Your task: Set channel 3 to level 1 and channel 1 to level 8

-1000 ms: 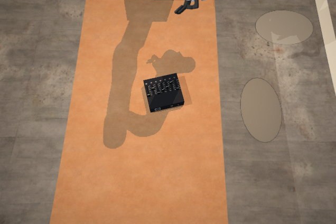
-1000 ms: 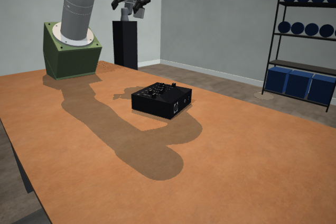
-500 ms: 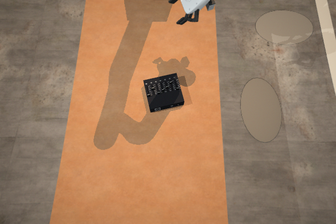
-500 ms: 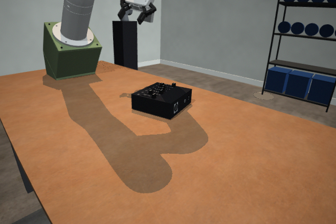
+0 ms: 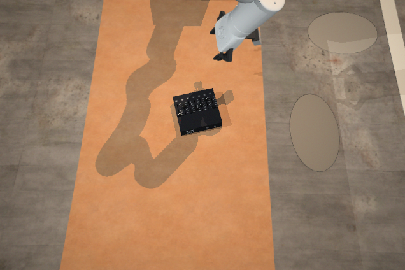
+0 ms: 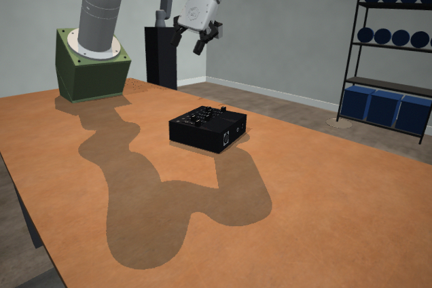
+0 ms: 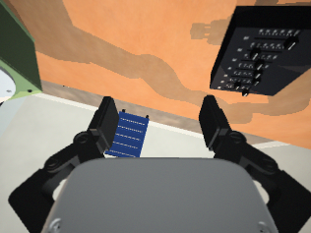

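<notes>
Right now the channel 1 cap is 16 cm ahead of my hand and 16 cm below it. Round my hand: channel 2 cap: 13 cm ahead, 3 cm to the right, 16 cm below; then channel 3 cap: 16 cm ahead, 5 cm to the right, 16 cm below.
</notes>
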